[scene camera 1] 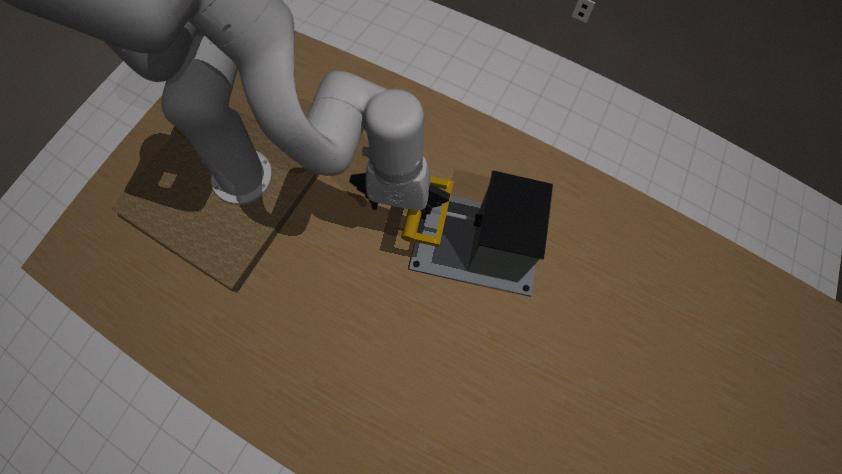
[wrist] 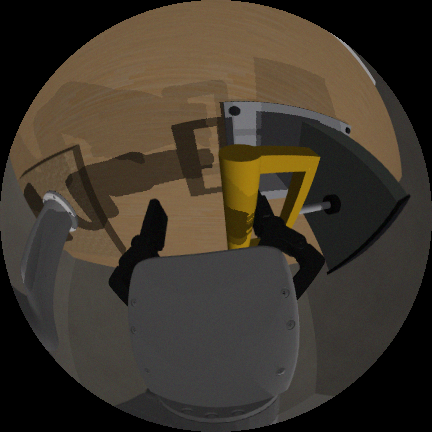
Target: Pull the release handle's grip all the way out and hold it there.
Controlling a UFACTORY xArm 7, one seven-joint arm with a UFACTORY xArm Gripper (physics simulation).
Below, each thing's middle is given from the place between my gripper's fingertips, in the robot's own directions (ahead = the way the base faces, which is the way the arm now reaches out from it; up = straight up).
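Scene:
You'll find the grey base plate (scene camera 1: 450,260) 150 mm ahead of my hand and 30 mm to the left of it, and it's 80 mm below my hand.

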